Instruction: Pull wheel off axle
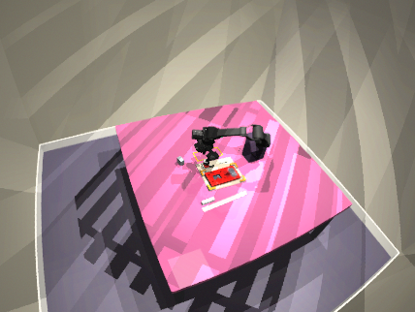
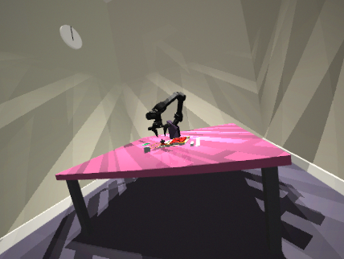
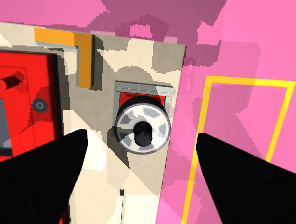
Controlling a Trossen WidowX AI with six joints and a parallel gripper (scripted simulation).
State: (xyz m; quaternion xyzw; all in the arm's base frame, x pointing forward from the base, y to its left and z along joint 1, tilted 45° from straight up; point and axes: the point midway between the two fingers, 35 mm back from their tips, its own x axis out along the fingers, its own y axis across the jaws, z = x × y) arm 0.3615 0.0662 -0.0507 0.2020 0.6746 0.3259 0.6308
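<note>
Now: the small wheel 10 mm behind my gripper tip and 40 mm below it. Round my gripper tip: grey block (140 mm ahead, 60 mm to the right, 60 mm below); green patch (170 mm behind, 290 mm to the right, 80 mm below).
</note>
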